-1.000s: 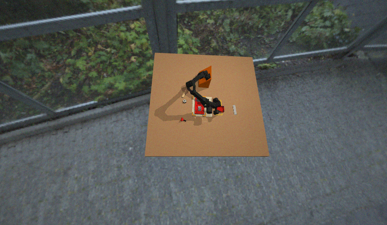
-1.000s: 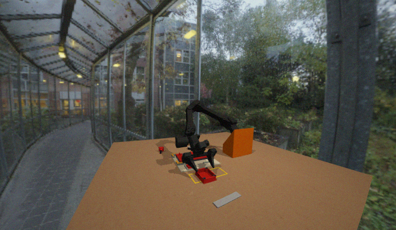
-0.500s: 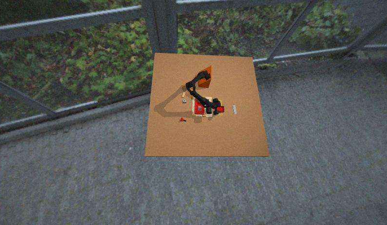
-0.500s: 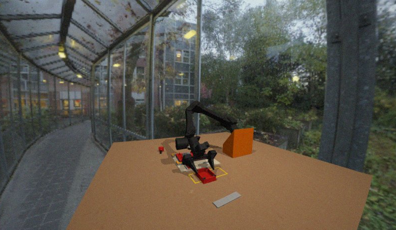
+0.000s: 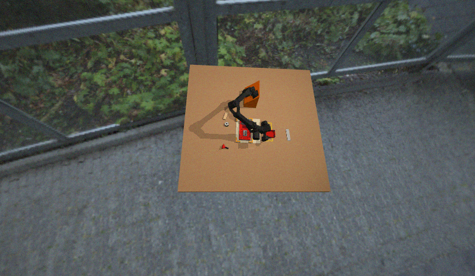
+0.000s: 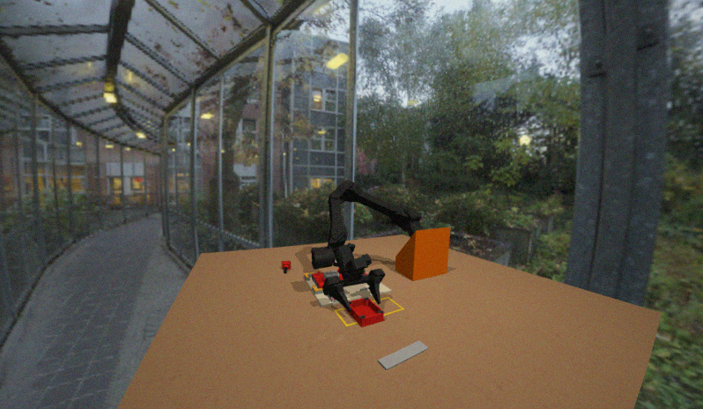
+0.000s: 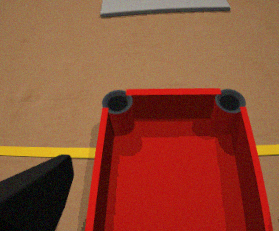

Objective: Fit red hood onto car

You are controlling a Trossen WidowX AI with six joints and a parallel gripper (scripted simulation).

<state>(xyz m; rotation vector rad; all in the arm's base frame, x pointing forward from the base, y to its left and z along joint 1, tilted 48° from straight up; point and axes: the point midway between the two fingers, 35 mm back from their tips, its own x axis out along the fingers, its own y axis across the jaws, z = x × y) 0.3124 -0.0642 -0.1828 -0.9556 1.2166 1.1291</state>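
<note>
Now: the red hood 2 cm below my gripper tip. From my gripper tip the other things lie so: grey engine block: 23 cm to the right, 2 cm behind; then jig: 22 cm to the right, 5 cm behind, 2 cm below; then grey bar: 17 cm to the left, 2 cm below, 2 cm ahead.
</note>
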